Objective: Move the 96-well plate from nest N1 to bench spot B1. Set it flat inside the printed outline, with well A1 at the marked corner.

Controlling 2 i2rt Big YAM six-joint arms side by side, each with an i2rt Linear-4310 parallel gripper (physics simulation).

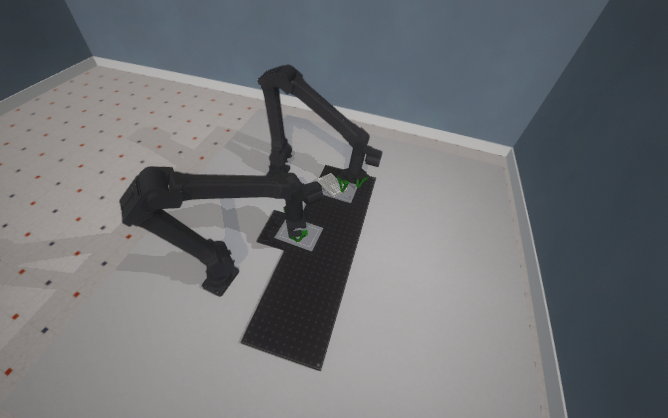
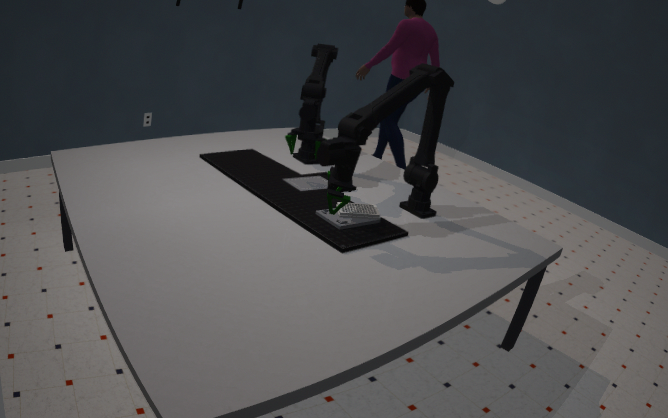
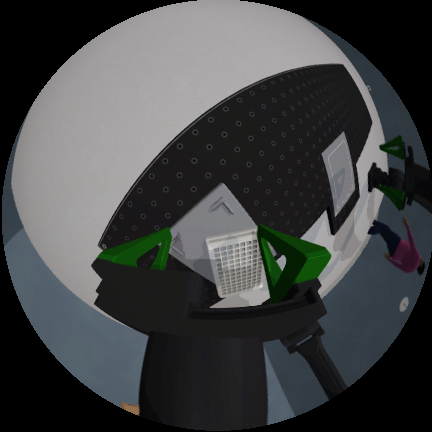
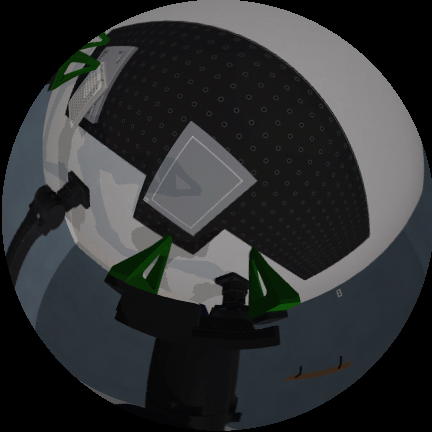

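Seen in the pictures: left gripper, fingertip midpoint: [image 1: 349, 189] [image 2: 331, 205] [image 3: 212, 230]; right gripper, fingertip midpoint: [image 1: 295, 231] [image 2: 303, 156] [image 3: 378, 165] [image 4: 210, 244]; left arm's base, origin of the base link: [image 1: 278, 173] [image 2: 417, 211] [image 4: 79, 188]; right arm's base, origin of the base link: [image 1: 221, 279] [image 2: 307, 160] [image 3: 370, 176] [image 4: 234, 281].
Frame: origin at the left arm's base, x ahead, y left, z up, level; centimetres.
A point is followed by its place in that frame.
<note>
The white 96-well plate [image 1: 330, 184] {y -1.7, x 28.3, z 4.0 cm} [image 2: 359, 209] {y -0.7, x 28.8, z 4.0 cm} [image 3: 237, 265] {y -1.2, x 30.1, z 4.0 cm} [image 4: 87, 92] {y -3.1, x 29.9, z 4.0 cm} sits skewed and tilted on grey nest N1 [image 1: 348, 196] {y -4.5, x 38.4, z 2.4 cm} [image 3: 192, 240] {y 0.7, x 37.5, z 2.5 cm} [image 4: 120, 56], partly overhanging it. The nest's corner ledges show uncovered. My left gripper [image 1: 352, 186] {y -3.1, x 38.3, z 5.7 cm} [image 3: 212, 230] {y -3.1, x 38.3, z 5.7 cm} is open low over the nest; one finger is close to the plate's edge, and contact cannot be told. The pale B1 pad [image 1: 316, 239] {y -32.1, x 32.4, z 1.5 cm} [image 2: 300, 183] {y -32.1, x 28.7, z 1.5 cm} [image 3: 341, 150] {y -33.7, x 29.5, z 1.5 cm} [image 4: 215, 167] {y -32.4, x 30.0, z 1.5 cm} has a printed rectangle with no plate on it. My right gripper [image 2: 304, 156] {y -36.8, x 25.3, z 10.0 cm} [image 3: 378, 165] {y -36.8, x 25.3, z 10.0 cm} [image 4: 210, 244] {y -36.8, x 25.3, z 10.0 cm} is open and empty above the pad's side.
Both pads rest on a long black perforated board [image 1: 305, 300] {y -58.2, x 37.6, z 1.5 cm} [image 2: 240, 167] {y -55.3, x 41.3, z 1.3 cm} [image 3: 240, 120] {y -14.6, x 45.1, z 1.3 cm} [image 4: 280, 115] {y -33.9, x 41.6, z 1.3 cm} on the light table [image 1: 425, 280] {y -34.4, x 79.1, z 0.0 cm} [image 2: 200, 280] {y 14.1, x 90.5, z 0.0 cm}. The right arm's forearm [image 1: 230, 186] {y -53.1, x 14.8, z 45.9 cm} reaches across beside the B1 pad. A person in pink [image 2: 412, 47] [image 3: 407, 255] stands beyond the table.
</note>
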